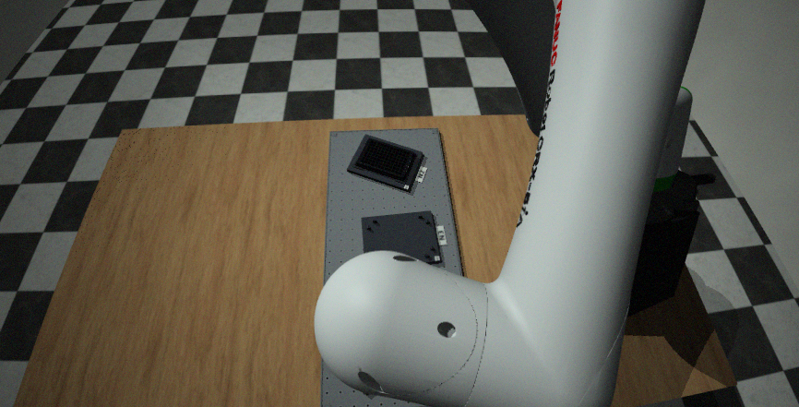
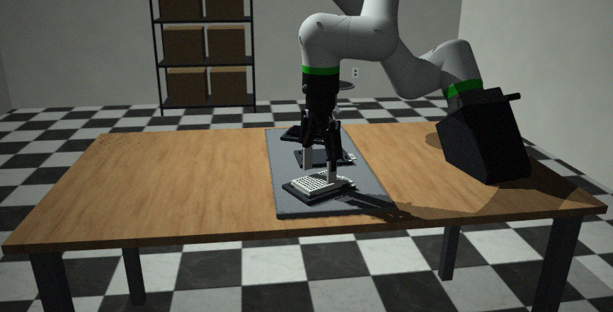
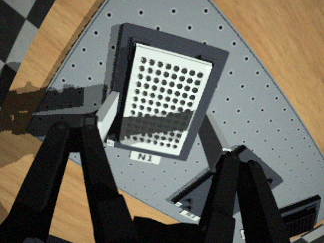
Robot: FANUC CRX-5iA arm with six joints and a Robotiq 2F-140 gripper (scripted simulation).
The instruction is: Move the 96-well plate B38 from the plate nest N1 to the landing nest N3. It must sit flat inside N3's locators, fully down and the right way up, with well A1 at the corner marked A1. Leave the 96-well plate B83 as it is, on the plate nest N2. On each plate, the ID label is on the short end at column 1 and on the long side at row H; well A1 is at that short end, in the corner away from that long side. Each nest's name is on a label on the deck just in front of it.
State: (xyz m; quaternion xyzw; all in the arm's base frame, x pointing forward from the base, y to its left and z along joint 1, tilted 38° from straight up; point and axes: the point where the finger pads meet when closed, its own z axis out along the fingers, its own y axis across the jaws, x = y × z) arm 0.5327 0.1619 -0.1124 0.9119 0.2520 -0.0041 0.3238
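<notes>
Now: hand 40 mm above the white 96-well plate B38. The rest, counted from my hand: landing nest N3: 50 mm behind, 210 mm to the right, 60 mm below; plate nest N1: 60 mm below; N1 label: 90 mm behind, 50 mm to the right, 60 mm below.
</notes>
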